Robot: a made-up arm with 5 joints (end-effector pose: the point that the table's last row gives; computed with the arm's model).
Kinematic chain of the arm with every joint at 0, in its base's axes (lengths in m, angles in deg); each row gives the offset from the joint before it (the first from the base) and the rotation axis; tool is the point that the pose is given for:
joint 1: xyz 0 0 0.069 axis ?
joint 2: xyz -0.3 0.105 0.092 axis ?
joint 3: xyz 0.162 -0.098 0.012 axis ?
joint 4: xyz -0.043 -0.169 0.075 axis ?
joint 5: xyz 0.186 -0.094 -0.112 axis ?
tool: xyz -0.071 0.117 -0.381
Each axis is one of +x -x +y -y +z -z.
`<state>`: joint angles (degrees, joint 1 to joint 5).
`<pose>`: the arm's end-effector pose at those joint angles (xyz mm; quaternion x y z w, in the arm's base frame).
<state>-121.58 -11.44 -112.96 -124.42 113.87</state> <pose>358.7 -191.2 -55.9 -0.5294 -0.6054 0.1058 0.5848</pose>
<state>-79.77 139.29 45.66 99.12 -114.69</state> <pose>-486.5 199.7 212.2 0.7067 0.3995 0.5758 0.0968</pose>
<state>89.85 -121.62 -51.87 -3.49 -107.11</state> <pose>158.6 283.0 1142.5 0.8647 -0.3280 0.0138 0.3802</pose>
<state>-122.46 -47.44 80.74 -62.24 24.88</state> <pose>102.8 187.5 -447.6 0.3137 -0.3612 0.6034 0.6380</pose>
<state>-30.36 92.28 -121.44 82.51 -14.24</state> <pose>-65.5 706.3 313.6 0.7666 -0.1978 0.2457 0.5593</pose>
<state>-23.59 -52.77 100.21 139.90 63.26</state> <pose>-688.3 -278.5 -164.1 -0.3065 0.0917 -0.9163 0.2409</pose>
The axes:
joint 1: +y
joint 2: +z
joint 3: +y
joint 4: -z
joint 5: +x

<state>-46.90 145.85 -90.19 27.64 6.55</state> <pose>-565.4 638.5 -250.3 0.4251 -0.1330 0.8461 0.2927</pose>
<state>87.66 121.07 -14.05 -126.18 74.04</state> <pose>-7.1 136.1 -25.8 -0.2660 0.0130 -0.7613 0.5912</pose>
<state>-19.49 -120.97 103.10 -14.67 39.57</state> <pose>-296.5 185.0 128.0 0.8931 0.0903 -0.4232 0.1225</pose>
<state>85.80 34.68 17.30 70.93 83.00</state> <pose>68.7 124.2 -143.2 0.1925 0.4337 -0.5756 0.6660</pose>
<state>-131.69 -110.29 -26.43 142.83 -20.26</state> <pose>672.7 28.1 -119.9 -0.8051 -0.4785 0.1802 0.3006</pose>
